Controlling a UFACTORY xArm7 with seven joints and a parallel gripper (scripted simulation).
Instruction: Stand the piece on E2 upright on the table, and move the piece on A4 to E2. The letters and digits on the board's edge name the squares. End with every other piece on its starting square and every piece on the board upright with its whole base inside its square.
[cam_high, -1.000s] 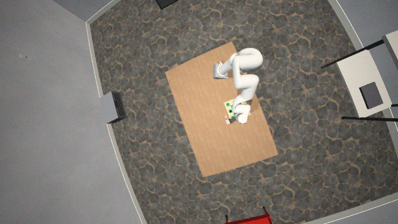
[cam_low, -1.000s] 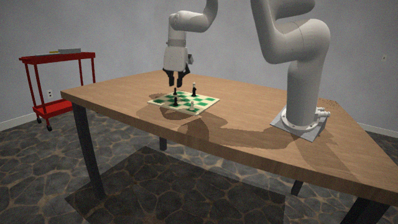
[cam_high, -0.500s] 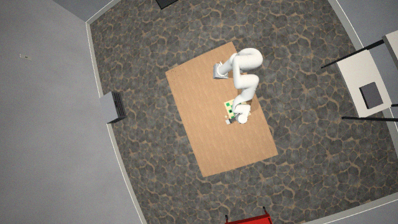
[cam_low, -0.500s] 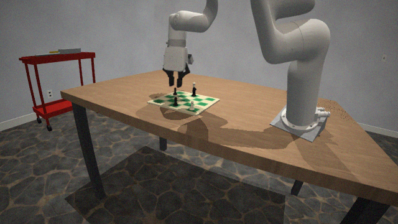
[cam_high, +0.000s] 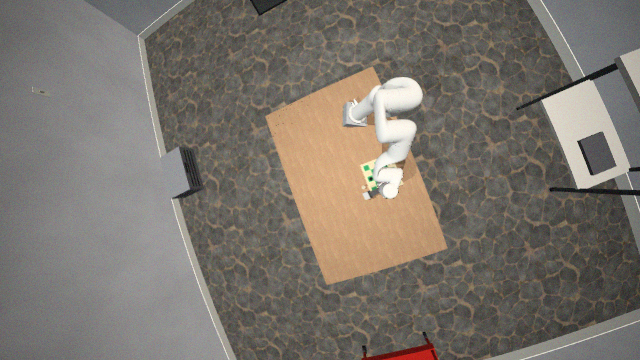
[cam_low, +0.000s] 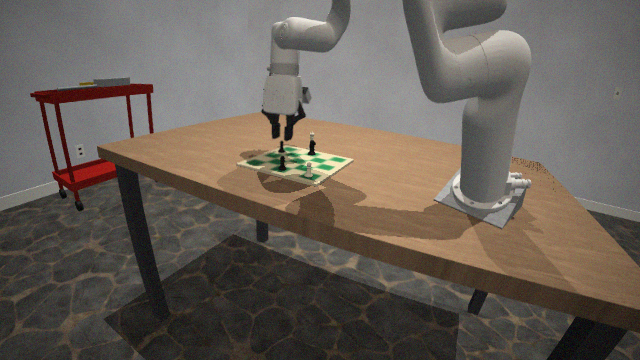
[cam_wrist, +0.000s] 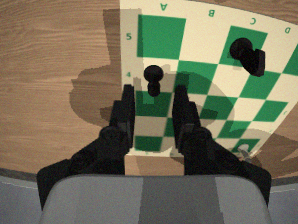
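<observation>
Now: hand 140 mm to the right of the white pawn, 140 mm past it and 40 mm above it. From my hand the other things lie so: black piece (80 mm behind, 40 mm below, 30 mm to the right); then cream chessboard (70 mm behind, 60 mm below, 50 mm to the left); then white piece (90 mm to the right, 50 mm behind, 40 mm below).
</observation>
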